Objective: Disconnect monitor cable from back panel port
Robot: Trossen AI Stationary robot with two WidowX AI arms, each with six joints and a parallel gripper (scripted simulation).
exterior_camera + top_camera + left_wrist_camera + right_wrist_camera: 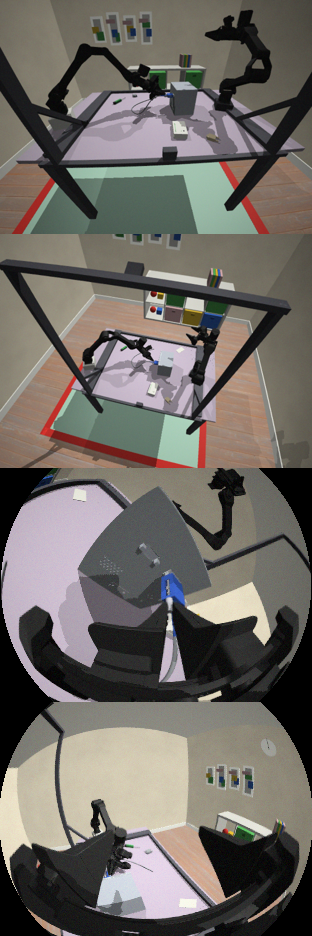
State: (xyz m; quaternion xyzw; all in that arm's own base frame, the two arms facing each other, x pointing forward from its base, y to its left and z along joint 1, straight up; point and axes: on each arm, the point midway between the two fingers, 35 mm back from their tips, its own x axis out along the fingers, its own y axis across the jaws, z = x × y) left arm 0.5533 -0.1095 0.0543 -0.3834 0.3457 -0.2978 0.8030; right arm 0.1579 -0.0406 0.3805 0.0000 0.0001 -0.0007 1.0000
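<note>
Now: left hand 4 cm to the left of the blue plug, 3 cm past it and 1 cm above it. The rest, counted from my left hand: back panel 8 cm to the right, 4 cm below, 1 cm behind; grey box 14 cm to the right, 4 cm below, 2 cm behind; white device 23 cm behind, 11 cm below, 4 cm to the right.
</note>
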